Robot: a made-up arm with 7 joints.
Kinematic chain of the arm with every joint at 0, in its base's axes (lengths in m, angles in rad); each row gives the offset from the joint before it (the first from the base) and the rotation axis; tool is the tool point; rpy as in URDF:
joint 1: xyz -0.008 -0.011 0.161 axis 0 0.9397 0.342
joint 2: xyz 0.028 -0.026 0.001 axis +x
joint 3: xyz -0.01 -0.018 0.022 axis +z
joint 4: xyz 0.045 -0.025 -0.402 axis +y
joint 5: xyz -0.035 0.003 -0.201 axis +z
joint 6: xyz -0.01 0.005 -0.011 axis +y
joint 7: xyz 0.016 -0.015 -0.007 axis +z
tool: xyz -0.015 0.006 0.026 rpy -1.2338 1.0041 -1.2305
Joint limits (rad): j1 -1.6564..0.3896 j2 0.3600..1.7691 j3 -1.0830..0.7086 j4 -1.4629..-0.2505 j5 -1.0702..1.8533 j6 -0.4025..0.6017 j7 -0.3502..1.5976
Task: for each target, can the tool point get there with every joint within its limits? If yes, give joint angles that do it. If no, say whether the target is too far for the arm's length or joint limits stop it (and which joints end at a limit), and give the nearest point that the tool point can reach.
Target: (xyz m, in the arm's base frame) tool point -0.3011 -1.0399 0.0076
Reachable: no: too far | nearest point -0.0783 -0.1249 -0.3256 | short by 0.999 m
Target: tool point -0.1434 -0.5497 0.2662
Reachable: no: joint limits stop it (at a limit: joint 1, joint 2, joint 4, joint 6, joint 7) | nearest point 0.3801 -0.3042 0.2516 | short by 0.578 m
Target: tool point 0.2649 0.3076 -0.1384
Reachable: yes | joints -0.1332 0.7096 0.4776 -1.1649 1.4553 0.2286 0.1709
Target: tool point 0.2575 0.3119 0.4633
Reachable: yes | joints -1.3838 1.5927 -0.2040 -1.1842 1.0460 0.2611 -0.0460
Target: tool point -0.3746 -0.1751 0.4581
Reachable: no: joint limits stop it (at a limit: joint 1, joint 2, joint 3, joint 4, joint 6, joint 7) | nearest point -0.0999 0.2935 0.4950 | short by 0.544 m
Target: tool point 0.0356 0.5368 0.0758
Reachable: yes | joints 0.2190 1.6269 -0.5691 -0.5211 1.2685 0.3357 0.1335
